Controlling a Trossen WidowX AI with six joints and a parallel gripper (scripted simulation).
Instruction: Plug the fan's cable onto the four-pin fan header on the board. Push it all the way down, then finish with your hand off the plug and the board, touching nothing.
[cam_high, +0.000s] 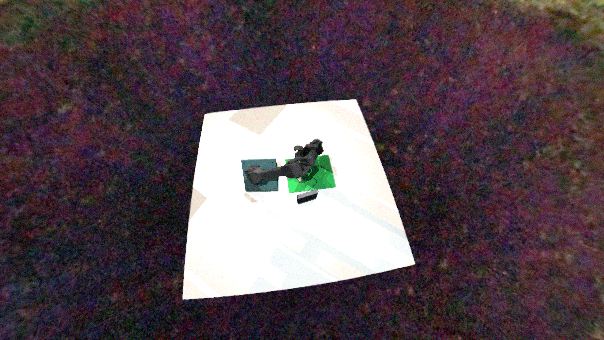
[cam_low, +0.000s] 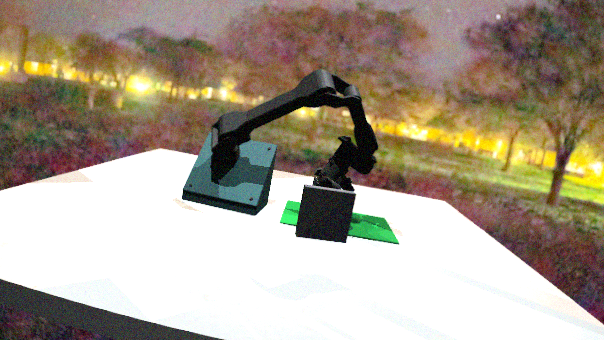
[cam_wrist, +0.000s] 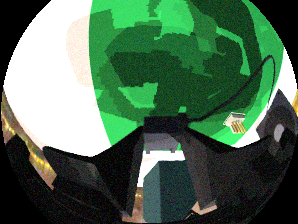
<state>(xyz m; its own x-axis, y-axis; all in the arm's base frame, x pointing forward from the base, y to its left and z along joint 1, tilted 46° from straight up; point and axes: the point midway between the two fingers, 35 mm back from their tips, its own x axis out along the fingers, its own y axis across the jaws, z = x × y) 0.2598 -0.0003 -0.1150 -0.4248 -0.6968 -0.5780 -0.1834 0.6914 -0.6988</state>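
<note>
Right now the green board is 90 mm ahead of my gripper tip, 60 mm to the right of it and 30 mm below it. The rest, counted from my gripper tip: black fan 50 mm ahead, 230 mm to the right, 40 mm above; dark plug 10 mm behind.
</note>
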